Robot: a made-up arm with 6 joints. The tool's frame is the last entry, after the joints.
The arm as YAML. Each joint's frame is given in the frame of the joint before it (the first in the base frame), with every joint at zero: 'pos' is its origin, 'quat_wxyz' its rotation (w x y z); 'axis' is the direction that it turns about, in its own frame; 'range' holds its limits. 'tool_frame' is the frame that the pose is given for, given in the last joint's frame.
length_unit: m
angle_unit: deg
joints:
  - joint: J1
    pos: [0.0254, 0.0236, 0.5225]
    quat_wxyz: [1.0, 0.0, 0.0, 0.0]
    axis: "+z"
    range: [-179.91, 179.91]
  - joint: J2
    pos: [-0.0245, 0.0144, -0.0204]
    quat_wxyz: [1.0, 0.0, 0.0, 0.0]
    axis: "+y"
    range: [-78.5, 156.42]
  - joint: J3
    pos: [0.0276, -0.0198, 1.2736]
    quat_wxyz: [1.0, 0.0, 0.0, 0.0]
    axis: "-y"
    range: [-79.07, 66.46]
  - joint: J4
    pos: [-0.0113, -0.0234, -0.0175]
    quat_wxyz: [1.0, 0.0, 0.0, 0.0]
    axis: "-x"
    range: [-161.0, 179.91]
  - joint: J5
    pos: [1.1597, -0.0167, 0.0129]
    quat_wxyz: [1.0, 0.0, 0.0, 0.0]
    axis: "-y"
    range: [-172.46, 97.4]
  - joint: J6
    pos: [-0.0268, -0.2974, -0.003]
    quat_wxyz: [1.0, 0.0, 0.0, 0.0]
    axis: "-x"
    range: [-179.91, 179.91]
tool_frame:
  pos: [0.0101, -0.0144, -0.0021]
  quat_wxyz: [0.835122, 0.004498, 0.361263, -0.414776]
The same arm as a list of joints. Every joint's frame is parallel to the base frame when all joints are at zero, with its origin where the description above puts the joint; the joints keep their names.
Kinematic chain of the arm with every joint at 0, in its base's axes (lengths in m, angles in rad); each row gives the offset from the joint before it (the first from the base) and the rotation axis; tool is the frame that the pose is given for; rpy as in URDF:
J1: xyz 0.0254 0.0236 0.5225 axis +z
J2: xyz -0.0245 0.0144 -0.0204 axis +y
J3: xyz 0.0276 -0.0198 1.2736 axis -y
J4: xyz -0.0113 -0.0234 -0.0175 axis -x
J5: xyz 1.1597 -0.0167 0.0129 axis -y
J6: xyz -0.0268 -0.2974 -0.003 axis -x
tool: xyz 0.0101 -0.0144 -0.0021 rpy -0.3765 0.6524 -1.0507
Joint limits (rad, base to tool): -3.14..3.14 -1.3701..2.73 -1.38..1.1599 -2.81..3.14 -3.01..1.7 -3.14..3.14

